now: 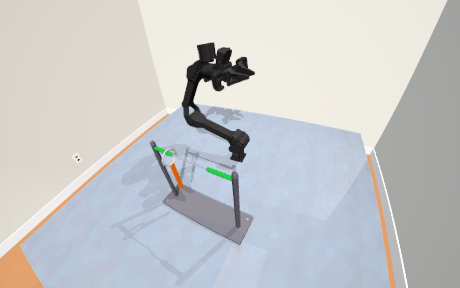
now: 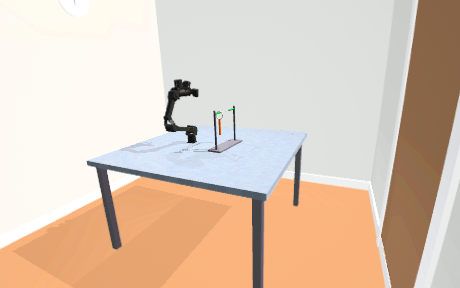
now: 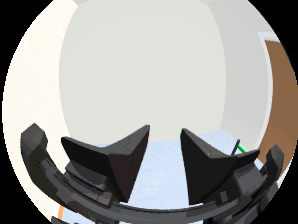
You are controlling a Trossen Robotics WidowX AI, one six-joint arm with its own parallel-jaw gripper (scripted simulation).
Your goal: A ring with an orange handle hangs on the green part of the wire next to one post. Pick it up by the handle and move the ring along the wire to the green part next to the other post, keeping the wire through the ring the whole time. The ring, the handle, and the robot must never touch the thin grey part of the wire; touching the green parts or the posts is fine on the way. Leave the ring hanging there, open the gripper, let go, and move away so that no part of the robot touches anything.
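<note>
You'd see the gripper [image 1: 252, 75] in the first of these views, and image 3 has the gripper [image 3: 165, 130] as well.
</note>
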